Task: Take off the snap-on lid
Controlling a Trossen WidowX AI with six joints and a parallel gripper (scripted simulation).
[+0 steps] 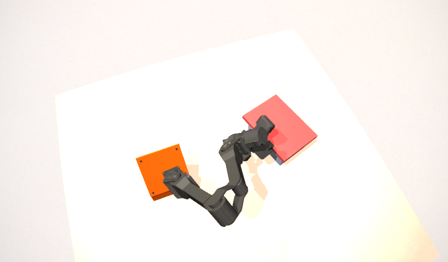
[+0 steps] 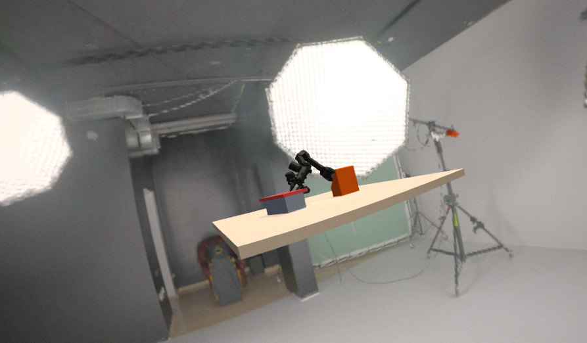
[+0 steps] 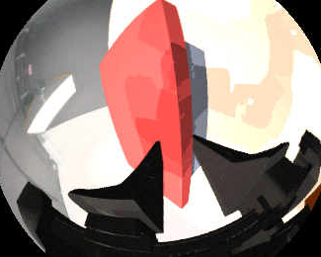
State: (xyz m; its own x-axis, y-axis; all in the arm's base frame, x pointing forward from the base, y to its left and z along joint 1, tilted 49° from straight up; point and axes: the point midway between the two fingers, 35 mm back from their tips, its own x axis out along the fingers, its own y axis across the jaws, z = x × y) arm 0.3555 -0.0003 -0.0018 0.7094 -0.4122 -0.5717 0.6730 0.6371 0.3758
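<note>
The lid lies 70 mm ahead of my gripper tip, 20 mm to the left of it and 10 mm above it. Also, from my gripper tip: storage box: 70 mm ahead, 50 mm below, 20 mm to the left.
</note>
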